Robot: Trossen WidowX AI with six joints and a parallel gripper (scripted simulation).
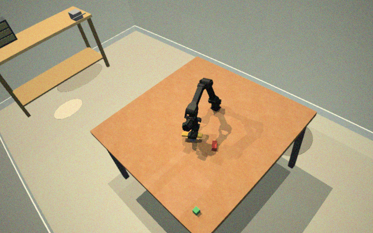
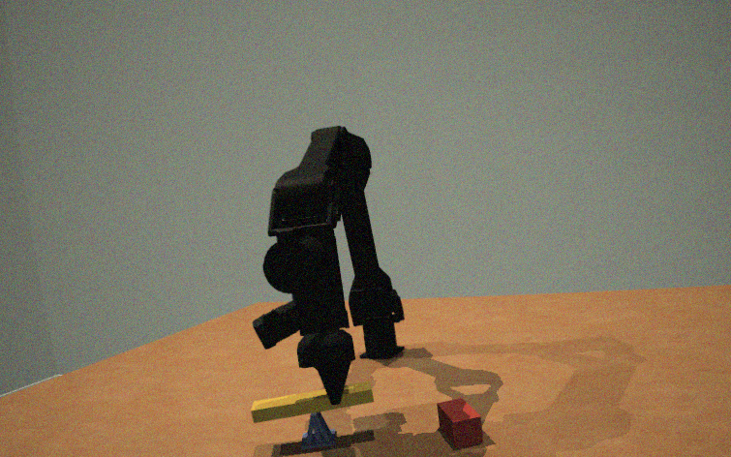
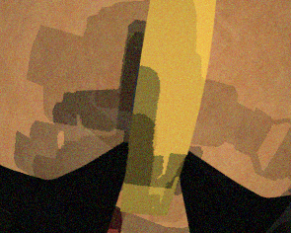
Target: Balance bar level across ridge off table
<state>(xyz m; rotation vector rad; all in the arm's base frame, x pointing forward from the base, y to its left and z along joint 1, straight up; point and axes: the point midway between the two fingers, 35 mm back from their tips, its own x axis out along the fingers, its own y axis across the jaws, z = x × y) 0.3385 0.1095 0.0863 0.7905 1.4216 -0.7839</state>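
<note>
Right now my gripper tip is 2 cm short of the yellow bar and 2 cm to the left of it. The rest, counted from my gripper tip: red block (3 cm behind, 15 cm to the left, 4 cm below); then green cube (40 cm ahead, 39 cm to the left, 4 cm below).
</note>
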